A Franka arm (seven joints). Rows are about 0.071 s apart.
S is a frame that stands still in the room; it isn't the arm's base.
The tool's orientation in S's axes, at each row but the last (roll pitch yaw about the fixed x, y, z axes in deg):
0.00 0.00 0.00
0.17 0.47 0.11
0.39 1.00 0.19
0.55 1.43 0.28
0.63 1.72 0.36
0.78 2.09 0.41
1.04 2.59 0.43
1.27 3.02 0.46
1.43 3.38 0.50
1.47 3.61 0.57
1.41 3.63 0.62
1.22 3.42 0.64
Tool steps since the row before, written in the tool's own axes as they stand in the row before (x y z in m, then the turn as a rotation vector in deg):
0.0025 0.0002 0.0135 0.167 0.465 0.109
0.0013 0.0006 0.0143 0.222 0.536 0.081
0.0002 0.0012 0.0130 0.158 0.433 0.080
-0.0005 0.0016 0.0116 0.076 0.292 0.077
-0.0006 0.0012 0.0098 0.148 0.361 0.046
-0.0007 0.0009 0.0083 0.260 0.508 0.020
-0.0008 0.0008 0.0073 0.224 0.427 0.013
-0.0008 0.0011 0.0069 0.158 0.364 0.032
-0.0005 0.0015 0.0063 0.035 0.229 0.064
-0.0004 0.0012 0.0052 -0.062 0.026 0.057
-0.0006 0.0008 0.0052 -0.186 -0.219 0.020
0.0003 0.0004 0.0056 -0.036 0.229 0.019
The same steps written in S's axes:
0.0025 0.0002 0.0135 0.167 0.465 0.109
0.0014 0.0006 0.0143 0.222 0.536 0.081
0.0004 0.0011 0.0130 0.158 0.433 0.080
-0.0002 0.0015 0.0116 0.077 0.292 0.078
-0.0003 0.0011 0.0098 0.147 0.361 0.046
-0.0004 0.0008 0.0083 0.257 0.510 0.017
-0.0005 0.0007 0.0073 0.222 0.428 0.011
-0.0004 0.0009 0.0070 0.157 0.364 0.032
-0.0001 0.0013 0.0064 0.037 0.228 0.068
-0.0001 0.0011 0.0052 -0.058 0.024 0.061
-0.0003 0.0007 0.0052 -0.182 -0.221 0.026
0.0006 0.0003 0.0056 -0.037 0.228 0.026

